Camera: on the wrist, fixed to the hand. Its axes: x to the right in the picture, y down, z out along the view.
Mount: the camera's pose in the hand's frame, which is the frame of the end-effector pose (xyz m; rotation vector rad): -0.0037 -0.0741 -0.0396 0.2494 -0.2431 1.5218
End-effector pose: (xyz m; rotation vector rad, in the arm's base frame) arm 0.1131 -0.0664 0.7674 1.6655 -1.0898 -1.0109
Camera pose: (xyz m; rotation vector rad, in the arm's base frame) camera 0.1660 -0.0367 0.7091 0.4420 -2.1226 -0.0294
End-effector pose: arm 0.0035 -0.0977 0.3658 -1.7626 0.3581 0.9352
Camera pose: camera 0.0648 -0.1046 0.4230 -0.8890 1.6680 1.9637
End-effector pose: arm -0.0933 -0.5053 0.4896 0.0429 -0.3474 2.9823
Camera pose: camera -0.0797 -0.4252 0.4677 -0.1077 -0.0273 -1.7370
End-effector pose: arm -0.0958 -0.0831 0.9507 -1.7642 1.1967 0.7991
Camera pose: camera -0.0256 -0.1027 0.9926 -0.2515 2.2559 1.4937
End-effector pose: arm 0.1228 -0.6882 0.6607 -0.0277 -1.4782 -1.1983
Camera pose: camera 0.1074 -0.7474 0.6030 -0.9665 -1.2549 0.2370
